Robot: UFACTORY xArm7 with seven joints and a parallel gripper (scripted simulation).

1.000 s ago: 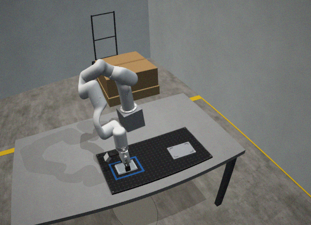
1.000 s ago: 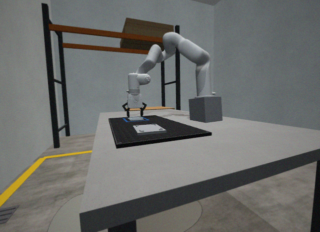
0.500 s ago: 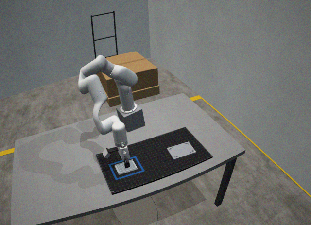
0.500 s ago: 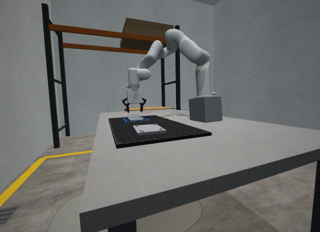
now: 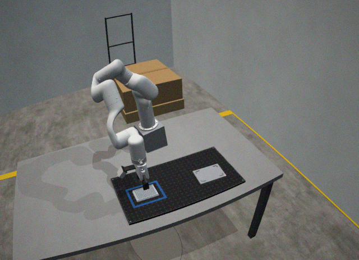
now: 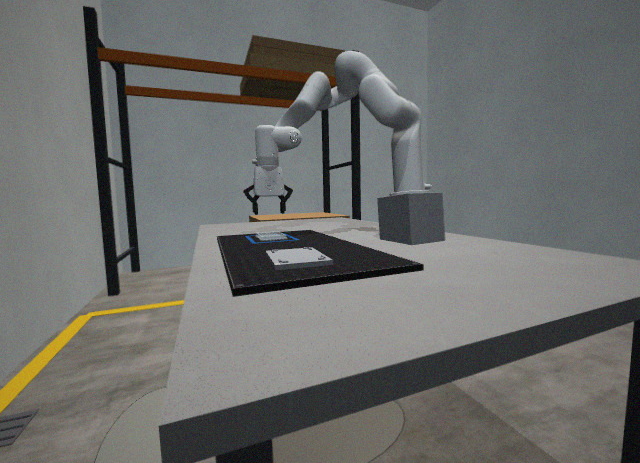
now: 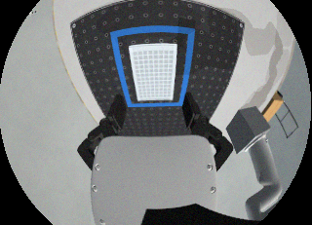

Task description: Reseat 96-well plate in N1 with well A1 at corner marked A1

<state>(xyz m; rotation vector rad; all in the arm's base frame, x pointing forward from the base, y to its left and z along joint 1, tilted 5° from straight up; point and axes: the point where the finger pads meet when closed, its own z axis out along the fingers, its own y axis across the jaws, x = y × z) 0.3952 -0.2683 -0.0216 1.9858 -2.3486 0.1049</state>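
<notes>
My hand is 9 cm above the white 96-well plate. Round my hand: plate nest N1: 38 cm to the left, 9 cm below, 9 cm ahead.
</notes>
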